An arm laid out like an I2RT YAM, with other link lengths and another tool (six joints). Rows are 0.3 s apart.
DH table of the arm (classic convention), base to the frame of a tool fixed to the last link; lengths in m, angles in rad. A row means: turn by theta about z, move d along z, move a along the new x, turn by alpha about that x. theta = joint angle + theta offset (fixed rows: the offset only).
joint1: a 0.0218; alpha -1.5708; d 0.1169; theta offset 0
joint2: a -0.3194; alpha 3.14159; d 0; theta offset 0
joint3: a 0.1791; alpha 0; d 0; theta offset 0.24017
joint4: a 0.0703; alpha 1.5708; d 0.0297; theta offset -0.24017
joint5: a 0; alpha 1.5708; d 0.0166; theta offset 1.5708
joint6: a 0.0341; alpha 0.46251; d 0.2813; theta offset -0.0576
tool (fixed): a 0; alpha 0; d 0.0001; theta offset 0
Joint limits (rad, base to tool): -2.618..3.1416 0..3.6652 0..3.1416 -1.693..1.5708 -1.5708..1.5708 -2.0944..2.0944
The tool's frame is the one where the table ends.
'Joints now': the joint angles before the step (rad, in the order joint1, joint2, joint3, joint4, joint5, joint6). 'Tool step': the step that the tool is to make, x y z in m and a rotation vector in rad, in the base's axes. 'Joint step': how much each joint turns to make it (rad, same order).
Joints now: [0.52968 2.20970 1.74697 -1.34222 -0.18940 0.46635]
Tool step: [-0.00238 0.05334 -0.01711 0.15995 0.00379 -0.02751]
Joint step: [0.02060 0.00229 -0.08352 0.17049 -0.14573 0.02136]
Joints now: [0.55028 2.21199 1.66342 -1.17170 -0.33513 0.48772]
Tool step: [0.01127 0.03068 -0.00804 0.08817 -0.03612 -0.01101]
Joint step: [0.01259 0.00075 -0.03742 0.12210 -0.05798 0.01869]
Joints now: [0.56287 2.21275 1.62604 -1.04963 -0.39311 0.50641]
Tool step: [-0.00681 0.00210 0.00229 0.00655 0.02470 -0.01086]
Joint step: [0.00000 0.00037 -0.00001 -0.01298 -0.01945 0.01030]
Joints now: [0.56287 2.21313 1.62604 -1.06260 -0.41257 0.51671]
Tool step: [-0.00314 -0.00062 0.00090 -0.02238 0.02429 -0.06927]
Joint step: [0.00038 -0.00040 -0.00002 -0.00229 0.00039 0.07630]
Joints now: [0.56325 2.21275 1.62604 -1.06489 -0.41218 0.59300]
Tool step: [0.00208 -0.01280 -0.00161 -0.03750 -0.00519 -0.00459]
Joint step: [-0.00800 -0.00001 0.00116 -0.01680 0.03471 -0.00037]
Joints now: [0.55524 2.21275 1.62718 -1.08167 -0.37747 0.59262]
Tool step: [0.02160 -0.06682 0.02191 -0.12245 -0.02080 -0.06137]
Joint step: [-0.11256 -0.01983 0.10684 -0.17894 0.12283 -0.03816]
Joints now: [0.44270 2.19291 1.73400 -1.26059 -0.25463 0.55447]
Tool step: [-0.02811 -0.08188 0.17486 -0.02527 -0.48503 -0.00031]
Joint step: [0.01564 -0.65040 0.04729 -0.27006 0.23270 0.00039]
